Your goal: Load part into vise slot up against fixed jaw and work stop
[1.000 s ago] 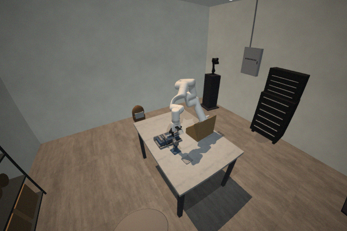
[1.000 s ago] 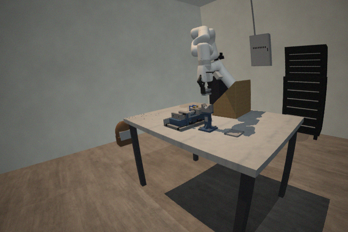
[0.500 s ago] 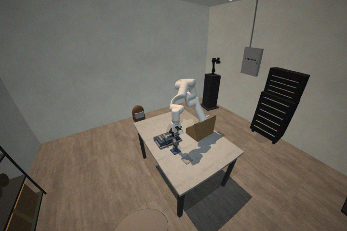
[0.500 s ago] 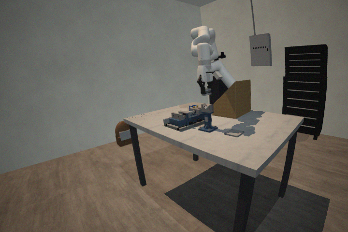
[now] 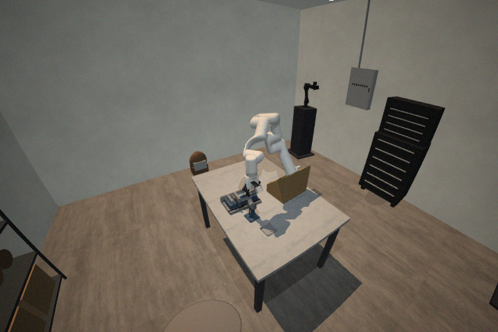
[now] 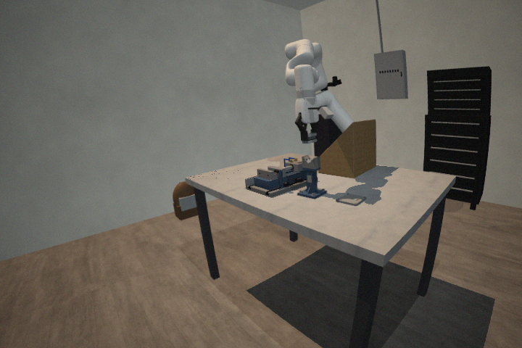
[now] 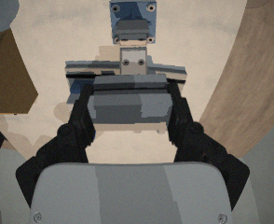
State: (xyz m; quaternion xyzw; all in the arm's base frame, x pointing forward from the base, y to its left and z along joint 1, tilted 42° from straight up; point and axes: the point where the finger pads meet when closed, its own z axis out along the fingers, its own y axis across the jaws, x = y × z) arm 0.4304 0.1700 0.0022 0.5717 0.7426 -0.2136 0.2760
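Right now my hand is 1 cm above the part. The rest, counted from my hand: moving jaw (19 cm to the right, 17 cm below, 5 cm ahead); air cylinder rod (19 cm to the right, 17 cm below, 1 cm behind); work stop (16 cm below, 14 cm to the right, 8 cm ahead).
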